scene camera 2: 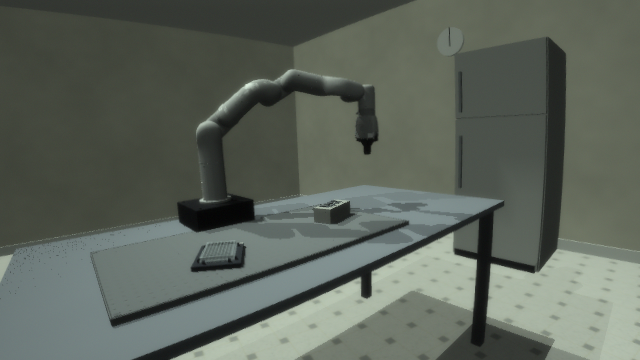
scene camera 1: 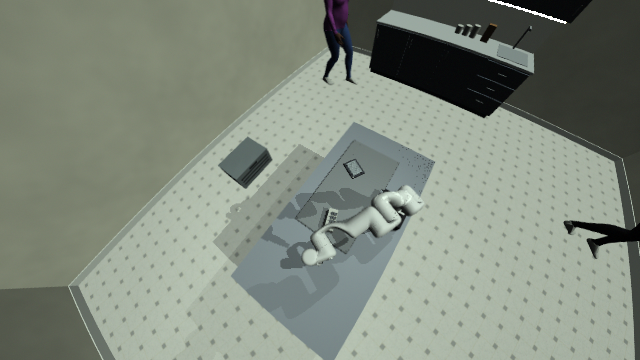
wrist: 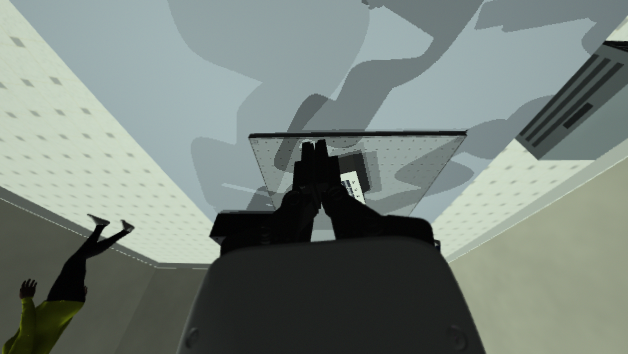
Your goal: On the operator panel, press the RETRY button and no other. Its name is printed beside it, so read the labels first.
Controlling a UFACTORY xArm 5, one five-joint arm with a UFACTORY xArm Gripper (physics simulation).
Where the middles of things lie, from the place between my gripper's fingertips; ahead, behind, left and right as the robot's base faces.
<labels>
The operator panel (wrist: 350, 179) lies 30 cm to the right of my hand, 19 cm below it and 7 cm ahead of it.
</labels>
